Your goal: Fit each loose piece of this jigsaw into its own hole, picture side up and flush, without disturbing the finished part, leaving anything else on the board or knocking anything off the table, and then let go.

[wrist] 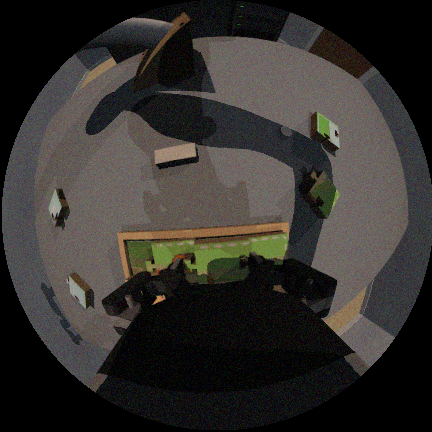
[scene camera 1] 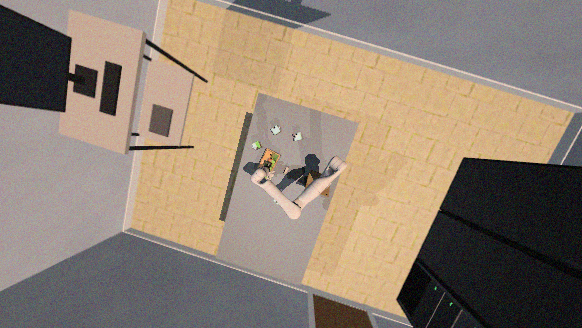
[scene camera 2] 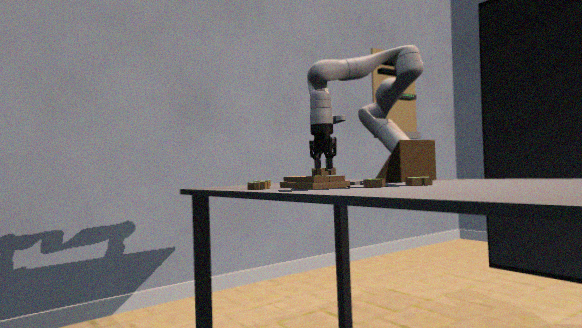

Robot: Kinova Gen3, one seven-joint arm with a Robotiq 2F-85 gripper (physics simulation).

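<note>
My gripper [scene camera 2: 323, 168] [wrist: 215, 263] points down over the board and is shut on a green jigsaw piece [wrist: 215, 253], whose brown side [scene camera 2: 324, 172] shows above the board's surface. The piece's lower edge and fit are hidden. The shallow board [scene camera 1: 268, 153] [scene camera 2: 305, 185] [wrist: 200, 233] has an orange-brown rim and holds green picture pieces. Pale loose pieces [scene camera 1: 275, 130] [scene camera 1: 297, 136] [wrist: 58, 205] [wrist: 80, 290] lie apart on the table. A green-and-white piece [wrist: 326, 130] and a dark green piece [wrist: 323, 196] lie at the right in the wrist view. Another green piece [scene camera 1: 256, 145] lies beside the board.
A pale rectangular block [scene camera 1: 285, 170] [wrist: 176, 154] lies between the board and the brown robot mount [scene camera 2: 417, 160] [wrist: 175, 55]. A small grey disc [wrist: 286, 131] lies on the table. The table edge [scene camera 2: 240, 195] runs near the board.
</note>
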